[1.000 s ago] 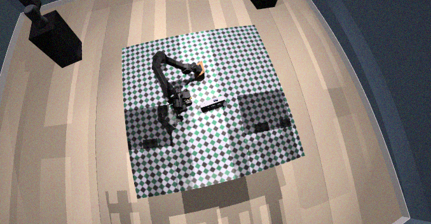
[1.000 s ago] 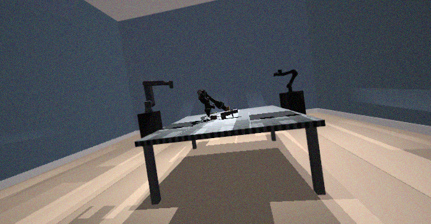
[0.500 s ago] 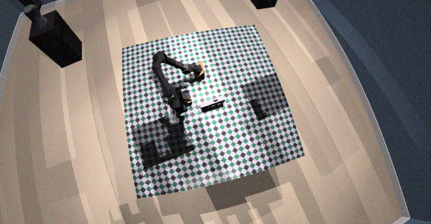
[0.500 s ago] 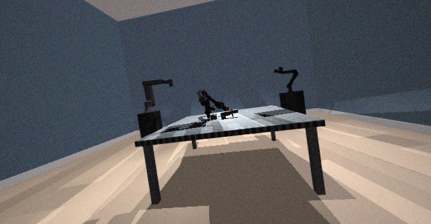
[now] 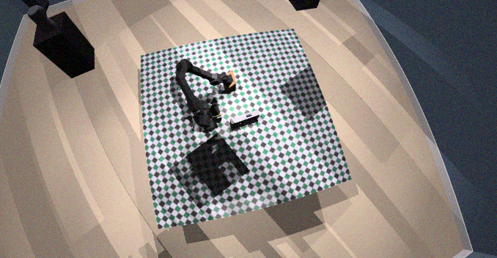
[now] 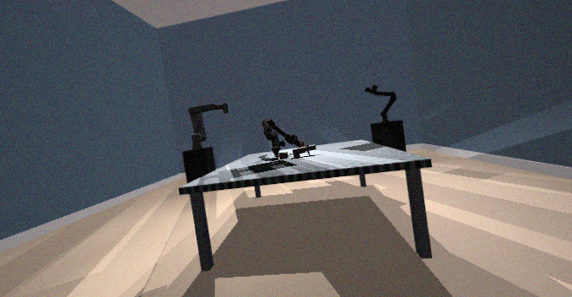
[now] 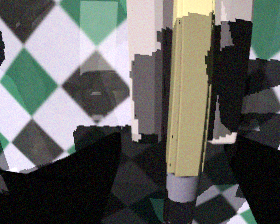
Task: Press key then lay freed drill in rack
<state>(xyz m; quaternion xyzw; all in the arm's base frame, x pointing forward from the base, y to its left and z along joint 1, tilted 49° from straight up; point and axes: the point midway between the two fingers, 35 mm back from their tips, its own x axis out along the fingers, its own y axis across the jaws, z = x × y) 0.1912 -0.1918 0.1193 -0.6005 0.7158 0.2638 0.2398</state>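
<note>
My gripper tip is 5 cm to the right of the grey block and 1 cm below it. From my gripper tip the other things lie so: grey fixture 8 cm ahead, 22 cm to the left, 4 cm above.
</note>
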